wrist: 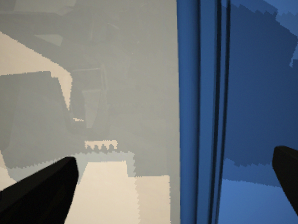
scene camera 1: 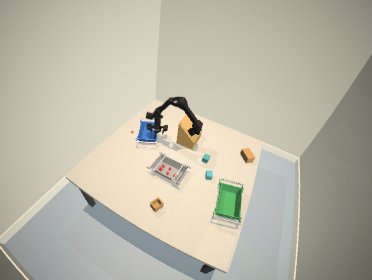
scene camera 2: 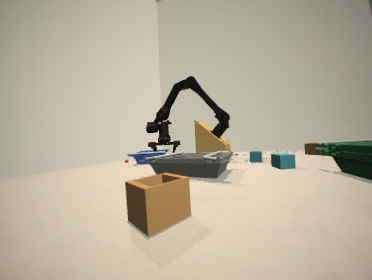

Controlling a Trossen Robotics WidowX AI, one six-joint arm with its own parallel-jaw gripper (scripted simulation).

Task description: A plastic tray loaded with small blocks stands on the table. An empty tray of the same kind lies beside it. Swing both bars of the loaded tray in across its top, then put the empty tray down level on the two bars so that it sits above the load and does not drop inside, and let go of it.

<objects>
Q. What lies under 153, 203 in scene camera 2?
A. A small brown box.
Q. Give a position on a blue tray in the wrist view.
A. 230, 67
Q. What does the gripper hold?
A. Nothing.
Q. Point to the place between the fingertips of the gripper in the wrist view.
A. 175, 161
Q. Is the gripper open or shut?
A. Open.
</objects>
